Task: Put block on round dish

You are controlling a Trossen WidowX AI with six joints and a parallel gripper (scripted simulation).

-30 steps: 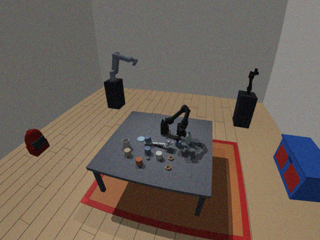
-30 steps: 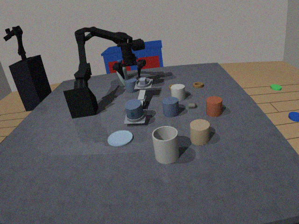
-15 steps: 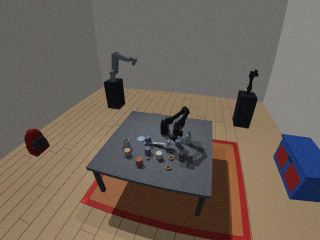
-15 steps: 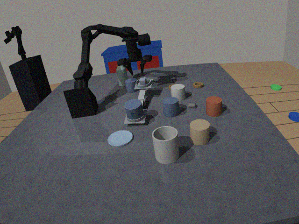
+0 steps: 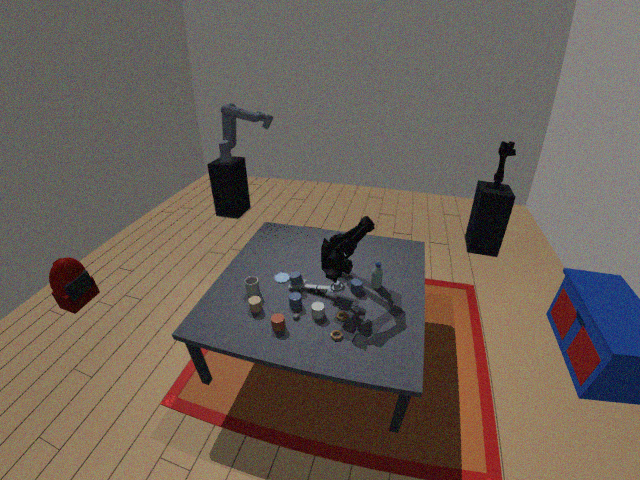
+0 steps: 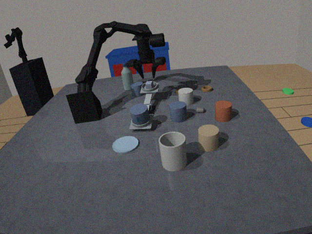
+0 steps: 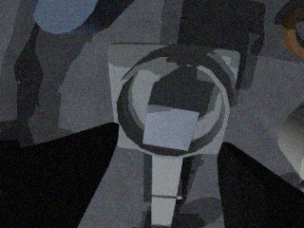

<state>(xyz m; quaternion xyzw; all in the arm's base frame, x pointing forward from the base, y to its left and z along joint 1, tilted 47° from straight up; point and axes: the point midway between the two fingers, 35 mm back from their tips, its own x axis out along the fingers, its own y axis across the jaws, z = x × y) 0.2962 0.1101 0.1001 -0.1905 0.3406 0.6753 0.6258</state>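
The grey block is 40 mm below my gripper tip. Round my gripper tip: pale bottle (200 mm to the left, 160 mm behind, 10 mm below); then white cylinder (190 mm ahead, 90 mm below, 70 mm to the right); then small balance (130 mm to the right, 100 mm below).
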